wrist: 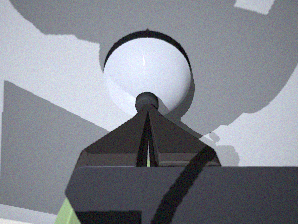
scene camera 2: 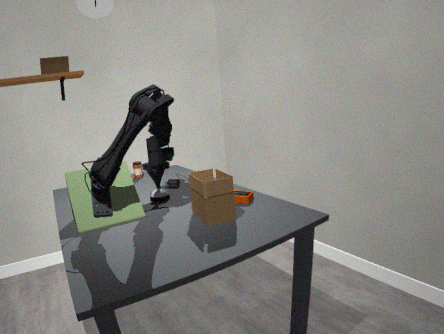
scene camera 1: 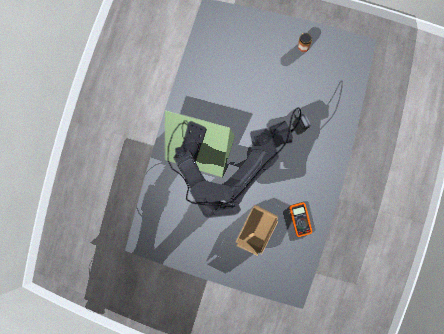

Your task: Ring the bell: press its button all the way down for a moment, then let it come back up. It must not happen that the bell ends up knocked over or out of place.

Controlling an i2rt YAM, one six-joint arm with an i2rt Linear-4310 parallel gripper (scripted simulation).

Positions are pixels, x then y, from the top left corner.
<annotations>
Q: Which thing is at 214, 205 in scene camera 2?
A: A cardboard box.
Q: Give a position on a bell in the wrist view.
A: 144, 61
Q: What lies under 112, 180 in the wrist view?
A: The gripper.
</annotations>
